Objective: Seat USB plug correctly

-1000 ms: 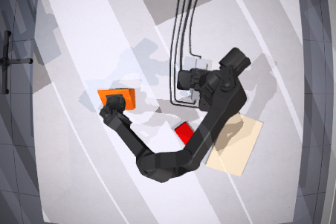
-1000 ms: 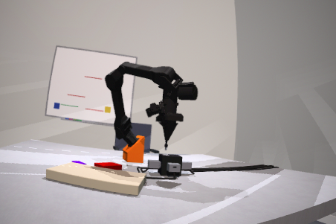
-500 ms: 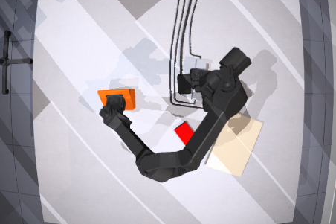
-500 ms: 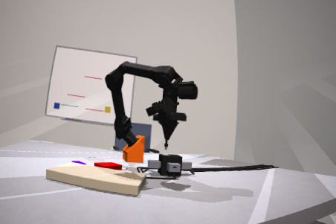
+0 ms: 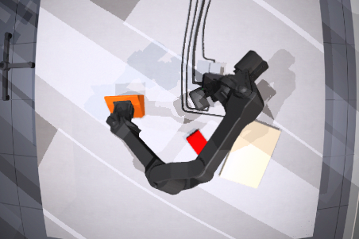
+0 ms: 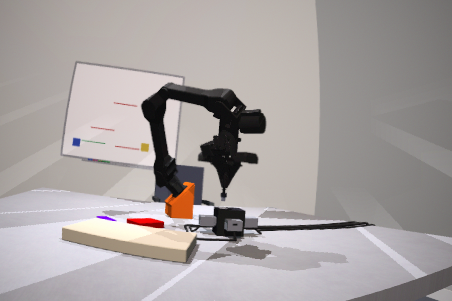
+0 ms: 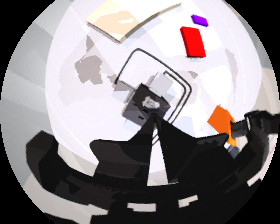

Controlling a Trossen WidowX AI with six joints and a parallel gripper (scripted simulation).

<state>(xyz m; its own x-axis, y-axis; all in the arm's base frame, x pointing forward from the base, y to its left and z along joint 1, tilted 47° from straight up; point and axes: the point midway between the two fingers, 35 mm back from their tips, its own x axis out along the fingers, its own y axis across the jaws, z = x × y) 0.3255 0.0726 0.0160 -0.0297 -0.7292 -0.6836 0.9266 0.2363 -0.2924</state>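
The small USB plug lies 20 mm below my gripper tip. From my gripper tip the other things lie so: beige block: 270 mm to the right, 150 mm ahead, 120 mm below; then red block: 210 mm to the right, 130 mm below, 60 mm behind; then purple piece: 320 mm to the right, 130 mm below, 60 mm behind.
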